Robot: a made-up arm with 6 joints.
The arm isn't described. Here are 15 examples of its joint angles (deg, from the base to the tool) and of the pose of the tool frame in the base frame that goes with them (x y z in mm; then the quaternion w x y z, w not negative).
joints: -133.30 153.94 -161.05 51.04 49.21 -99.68
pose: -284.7 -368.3 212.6 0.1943 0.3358 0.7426 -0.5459
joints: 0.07 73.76 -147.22 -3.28 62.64 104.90
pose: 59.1 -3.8 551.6 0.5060 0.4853 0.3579 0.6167
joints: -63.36 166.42 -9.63 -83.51 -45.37 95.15
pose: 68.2 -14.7 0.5 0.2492 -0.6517 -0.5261 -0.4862
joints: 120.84 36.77 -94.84 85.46 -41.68 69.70
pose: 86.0 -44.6 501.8 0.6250 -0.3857 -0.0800 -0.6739
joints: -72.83 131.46 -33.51 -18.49 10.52 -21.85
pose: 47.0 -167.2 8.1 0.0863 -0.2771 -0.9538 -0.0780
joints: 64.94 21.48 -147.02 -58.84 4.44 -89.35
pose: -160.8 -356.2 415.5 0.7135 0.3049 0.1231 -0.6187
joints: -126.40 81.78 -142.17 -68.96 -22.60 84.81
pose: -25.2 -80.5 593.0 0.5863 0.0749 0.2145 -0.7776
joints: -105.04 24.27 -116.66 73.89 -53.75 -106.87
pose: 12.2 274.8 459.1 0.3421 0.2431 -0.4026 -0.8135
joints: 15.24 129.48 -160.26 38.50 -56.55 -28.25
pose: 322.1 46.3 458.2 0.9590 0.2591 0.0827 0.0791
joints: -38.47 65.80 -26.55 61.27 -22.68 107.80
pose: 107.7 -118.7 223.1 0.3649 0.7797 -0.2741 0.4287
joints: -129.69 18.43 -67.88 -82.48 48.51 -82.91
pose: 12.9 105.2 410.3 0.7854 -0.2681 -0.4326 0.3522
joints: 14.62 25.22 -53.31 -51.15 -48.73 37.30
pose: -46.9 34.3 411.6 0.9231 -0.3246 0.1307 0.1593
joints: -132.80 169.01 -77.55 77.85 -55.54 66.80
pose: -240.0 -167.9 -103.1 0.1716 0.5709 -0.6717 -0.4399
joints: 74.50 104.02 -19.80 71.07 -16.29 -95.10
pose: 62.6 149.8 85.5 0.1824 -0.7353 0.6498 -0.0616
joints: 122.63 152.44 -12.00 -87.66 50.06 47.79
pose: 10.3 93.4 17.3 0.0168 0.8443 0.0353 0.5345
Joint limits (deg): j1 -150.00..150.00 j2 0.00..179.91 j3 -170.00..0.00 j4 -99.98..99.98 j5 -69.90..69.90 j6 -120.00..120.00
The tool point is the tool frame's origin. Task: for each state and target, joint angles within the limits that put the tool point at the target. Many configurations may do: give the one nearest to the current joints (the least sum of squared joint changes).
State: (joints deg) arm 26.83 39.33 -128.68 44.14 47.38 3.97
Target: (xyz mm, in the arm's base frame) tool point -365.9 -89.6 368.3
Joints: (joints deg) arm 20.35 10.43 -139.16 47.04 50.00 3.97
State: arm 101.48 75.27 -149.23 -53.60 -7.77 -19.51
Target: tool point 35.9 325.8 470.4
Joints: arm 83.35 109.87 -135.44 -53.61 -2.00 -19.51
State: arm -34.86 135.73 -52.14 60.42 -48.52 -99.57
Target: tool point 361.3 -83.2 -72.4
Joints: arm -7.17 164.69 -89.94 50.93 -38.86 -99.57
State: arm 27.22 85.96 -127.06 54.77 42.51 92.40
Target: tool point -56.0 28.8 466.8
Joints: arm 32.81 42.24 -99.61 49.53 68.58 92.40
